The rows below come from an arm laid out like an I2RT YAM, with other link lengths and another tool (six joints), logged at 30 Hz.
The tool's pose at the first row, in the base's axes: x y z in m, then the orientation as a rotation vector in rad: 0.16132 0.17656 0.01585 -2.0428 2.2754 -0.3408
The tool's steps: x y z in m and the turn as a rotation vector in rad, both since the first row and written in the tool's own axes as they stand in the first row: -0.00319 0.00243 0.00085 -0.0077 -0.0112 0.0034; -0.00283 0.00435 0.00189 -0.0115 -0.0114 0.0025; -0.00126 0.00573 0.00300 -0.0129 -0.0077 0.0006; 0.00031 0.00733 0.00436 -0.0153 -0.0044 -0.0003; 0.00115 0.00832 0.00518 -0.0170 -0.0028 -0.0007; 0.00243 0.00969 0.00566 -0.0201 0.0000 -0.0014; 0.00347 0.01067 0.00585 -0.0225 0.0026 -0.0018; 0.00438 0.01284 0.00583 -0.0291 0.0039 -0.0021; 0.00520 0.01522 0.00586 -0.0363 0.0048 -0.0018; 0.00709 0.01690 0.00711 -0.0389 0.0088 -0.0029; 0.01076 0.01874 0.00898 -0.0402 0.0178 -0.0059; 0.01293 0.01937 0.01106 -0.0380 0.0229 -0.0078; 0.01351 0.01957 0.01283 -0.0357 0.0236 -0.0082; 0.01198 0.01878 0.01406 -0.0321 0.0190 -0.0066; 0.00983 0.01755 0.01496 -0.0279 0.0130 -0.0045
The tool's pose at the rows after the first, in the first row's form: 0.15949 0.17984 0.01420 -2.0389 2.2771 -0.3201; 0.15778 0.17954 0.01283 -2.0417 2.2785 -0.3158; 0.15647 0.17799 0.01162 -2.0458 2.2797 -0.3185; 0.15500 0.17642 0.01012 -2.0490 2.2823 -0.3196; 0.15409 0.17559 0.00920 -2.0507 2.2839 -0.3195; 0.15270 0.17439 0.00858 -2.0539 2.2868 -0.3193; 0.15166 0.17344 0.00829 -2.0562 2.2895 -0.3196; 0.14944 0.17275 0.00796 -2.0601 2.2941 -0.3139; 0.14703 0.17216 0.00752 -2.0633 2.2994 -0.3071; 0.14542 0.17030 0.00614 -2.0670 2.3023 -0.3087; 0.14356 0.16662 0.00430 -2.0740 2.3055 -0.3174; 0.14310 0.16428 0.00236 -2.0768 2.3052 -0.3256; 0.14318 0.16352 0.00066 -2.0765 2.3038 -0.3289; 0.14437 0.16481 -0.00053 -2.0715 2.3004 -0.3276; 0.14599 0.16670 -0.00137 -2.0652 2.2963 -0.3254
